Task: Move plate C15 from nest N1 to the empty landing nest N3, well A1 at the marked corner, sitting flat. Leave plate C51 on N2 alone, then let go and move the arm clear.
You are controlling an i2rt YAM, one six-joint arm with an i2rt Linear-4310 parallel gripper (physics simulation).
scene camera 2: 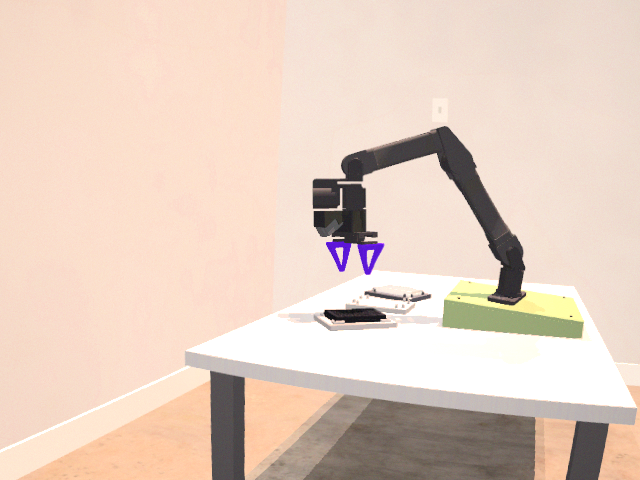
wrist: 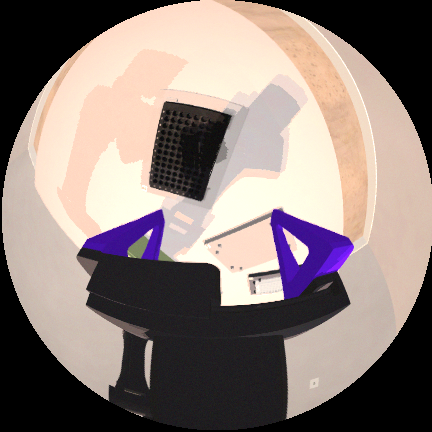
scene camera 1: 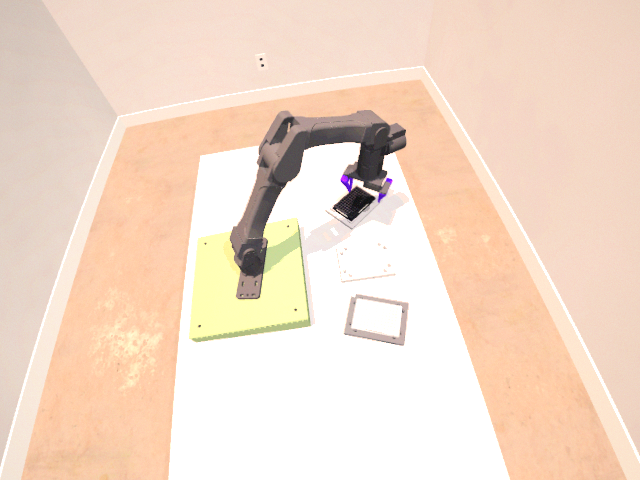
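Note:
A black well plate (scene camera 1: 354, 202) (scene camera 2: 355, 314) (wrist: 190, 151) rests on a pale nest (scene camera 1: 339, 217) (scene camera 2: 361, 326). A white plate (scene camera 1: 377, 316) (scene camera 2: 398, 290) (wrist: 269, 285) lies on a dark grey nest (scene camera 1: 373, 338). Between them is the empty white landing nest (scene camera 1: 365, 262) (scene camera 2: 387, 305) (wrist: 245, 245) with small pegs. Plate names and the A1 mark cannot be read. My gripper (scene camera 1: 365, 195) (scene camera 2: 354, 271) (wrist: 217, 214) is open and empty, its purple fingers high above the black plate's area. In the wrist view the plate lies beyond the fingertips, not between them.
The arm's base stands on a raised yellow-green block (scene camera 1: 217, 289) (scene camera 2: 511, 325) beside the row of nests. All stand on a white table (scene camera 1: 310, 413) (scene camera 2: 413, 361). The arm's shadow falls across the table near the black plate. Walls stand around the table.

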